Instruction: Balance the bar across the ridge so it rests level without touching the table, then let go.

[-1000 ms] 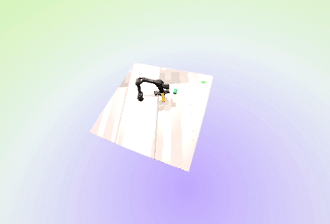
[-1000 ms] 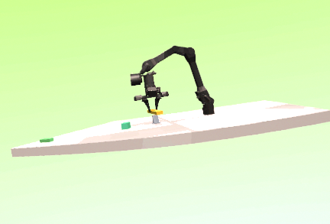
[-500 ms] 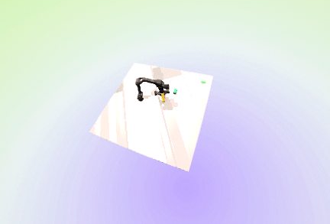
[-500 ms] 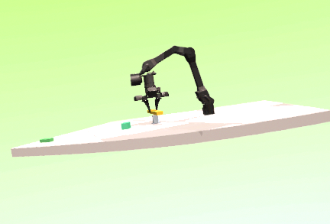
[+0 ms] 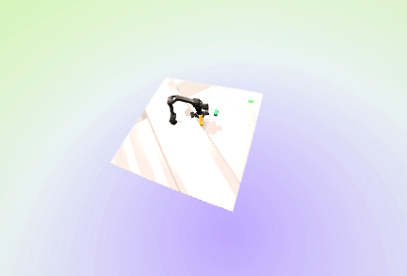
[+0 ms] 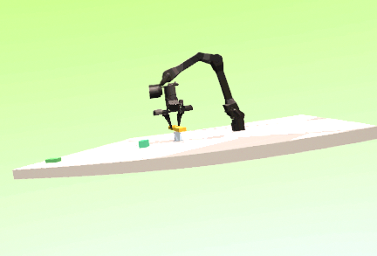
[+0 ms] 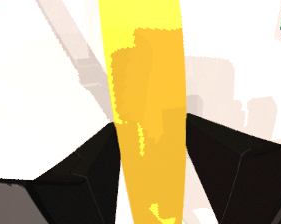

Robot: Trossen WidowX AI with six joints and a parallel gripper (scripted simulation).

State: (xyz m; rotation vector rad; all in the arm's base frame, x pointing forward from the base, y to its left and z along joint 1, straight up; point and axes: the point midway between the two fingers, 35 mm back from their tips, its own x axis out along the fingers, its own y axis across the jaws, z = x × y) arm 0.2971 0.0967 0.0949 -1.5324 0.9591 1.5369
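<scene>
The yellow bar lies 10 mm behind my gripper tip and 20 mm to the left of it. Also, from my gripper tip: flat green block (440 mm ahead, 400 mm to the left, 50 mm below).
</scene>
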